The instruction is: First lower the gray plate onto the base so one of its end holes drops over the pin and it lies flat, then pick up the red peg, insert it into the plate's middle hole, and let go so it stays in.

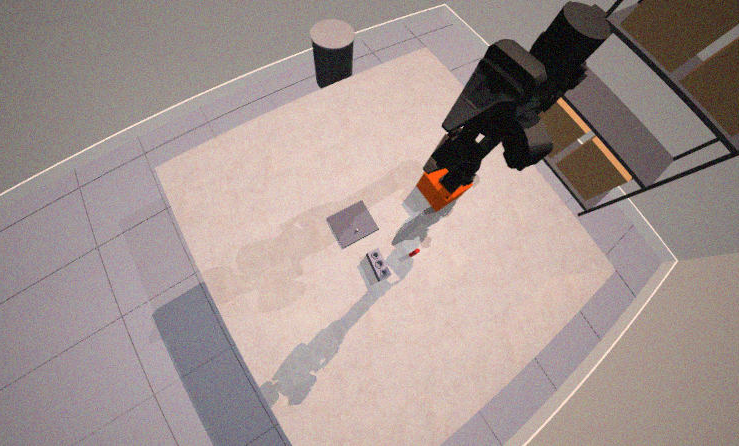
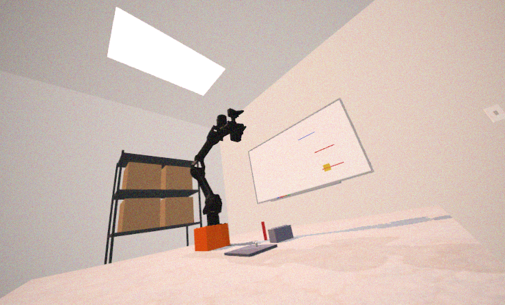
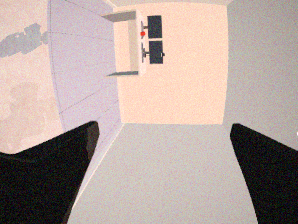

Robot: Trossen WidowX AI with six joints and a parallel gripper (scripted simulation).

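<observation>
My gripper tip is now 54 cm above the gray plate, 5 cm to the right of it and 3 cm short of it. From my gripper tip the other things lie so: red peg: 54 cm below, 9 cm to the left, 8 cm behind; then dark base: 57 cm below, 10 cm to the right, 1 cm ahead.
</observation>
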